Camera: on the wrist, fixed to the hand. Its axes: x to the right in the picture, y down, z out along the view.
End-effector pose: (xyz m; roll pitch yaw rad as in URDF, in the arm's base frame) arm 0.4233 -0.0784 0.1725 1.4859 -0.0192 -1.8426
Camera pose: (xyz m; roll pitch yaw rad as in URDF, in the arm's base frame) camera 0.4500 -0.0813 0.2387 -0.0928 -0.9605 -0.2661
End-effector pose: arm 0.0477 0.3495 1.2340 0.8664 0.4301 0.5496
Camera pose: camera 0.0276 0.4077 1.2704 0.3795 -0.3033 1.9618
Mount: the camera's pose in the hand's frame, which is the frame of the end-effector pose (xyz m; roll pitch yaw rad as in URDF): -0.0031 0.0683 -0.0208 -0.0843 0.5254 1.5564
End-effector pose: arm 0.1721 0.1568 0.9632 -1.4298 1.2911 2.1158
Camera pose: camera 0.2171 0.1038 0.9467 1.6014 0.2712 -0.6260
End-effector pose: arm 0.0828 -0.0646 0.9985 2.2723 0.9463 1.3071
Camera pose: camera 0.1234 -0.0223 1.0394 1.6182 -0.6010 1.0931
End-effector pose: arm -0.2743 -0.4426 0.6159 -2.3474 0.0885 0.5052
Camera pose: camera -0.2493 -0.5004 0.5822 2.9761 0.2688 -1.0771
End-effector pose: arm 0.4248 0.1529 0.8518 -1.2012 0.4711 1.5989
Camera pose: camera 0.4205 0.1177 0.7898 1.7964 1.0883 -1.2016
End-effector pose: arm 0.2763 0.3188 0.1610 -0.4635 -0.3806 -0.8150
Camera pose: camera 0.3245 0.3431 0.1142 -0.7186 0.8804 0.2259
